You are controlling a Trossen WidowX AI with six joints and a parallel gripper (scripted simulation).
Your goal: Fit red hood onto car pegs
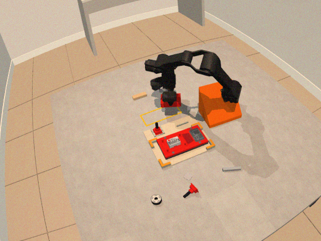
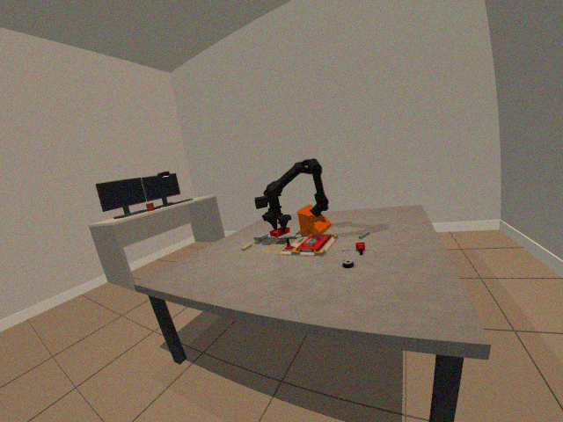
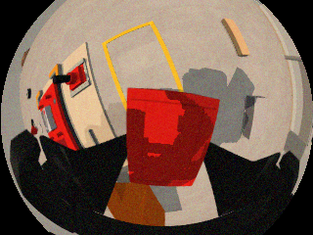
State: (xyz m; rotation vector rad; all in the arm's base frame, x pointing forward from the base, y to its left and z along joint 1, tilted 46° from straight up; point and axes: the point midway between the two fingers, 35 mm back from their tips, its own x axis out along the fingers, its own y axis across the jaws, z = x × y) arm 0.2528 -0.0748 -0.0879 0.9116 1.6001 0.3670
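The light engine block is 7 cm ahead of my gripper tip, 23 cm to the left of it and 3 cm below it. Also, from my gripper tip: wheel 23 cm ahead, 45 cm to the left, 5 cm below; red hood right at my gripper tip; tan block 12 cm ahead, 16 cm to the right, 5 cm below.
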